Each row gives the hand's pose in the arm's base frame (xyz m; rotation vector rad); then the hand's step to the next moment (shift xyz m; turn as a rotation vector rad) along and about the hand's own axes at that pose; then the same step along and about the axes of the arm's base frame.
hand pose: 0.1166 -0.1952 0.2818 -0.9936 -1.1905 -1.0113
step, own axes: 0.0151 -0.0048 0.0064 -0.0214 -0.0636 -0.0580
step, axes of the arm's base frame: -0.0048 0.0037 0.0160 -0.0492 -0.0701 -0.0230
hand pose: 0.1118 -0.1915 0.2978 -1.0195 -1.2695 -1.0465
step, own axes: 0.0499 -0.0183 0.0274 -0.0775 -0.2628 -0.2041
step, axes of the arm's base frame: -0.0230 0.0207 0.0512 -0.2112 -0.2555 -0.0827
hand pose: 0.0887 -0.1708 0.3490 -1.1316 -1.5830 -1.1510
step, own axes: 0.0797 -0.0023 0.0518 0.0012 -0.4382 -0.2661
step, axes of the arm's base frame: -0.0266 0.0643 0.0648 -0.3909 -0.3304 -0.0288
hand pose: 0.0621 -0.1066 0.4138 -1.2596 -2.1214 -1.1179
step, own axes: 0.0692 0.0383 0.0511 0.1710 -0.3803 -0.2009
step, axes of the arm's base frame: 0.0009 0.0876 0.0344 -0.4223 -0.1737 0.0756
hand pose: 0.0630 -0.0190 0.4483 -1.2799 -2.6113 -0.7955
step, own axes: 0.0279 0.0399 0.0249 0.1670 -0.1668 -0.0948
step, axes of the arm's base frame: 0.0157 0.0522 0.0041 -0.2442 -0.0153 0.0694
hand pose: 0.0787 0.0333 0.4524 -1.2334 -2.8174 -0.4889
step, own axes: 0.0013 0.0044 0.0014 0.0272 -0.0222 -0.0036
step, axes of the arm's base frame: 0.0024 0.0041 0.0001 -0.0350 0.0042 0.0014
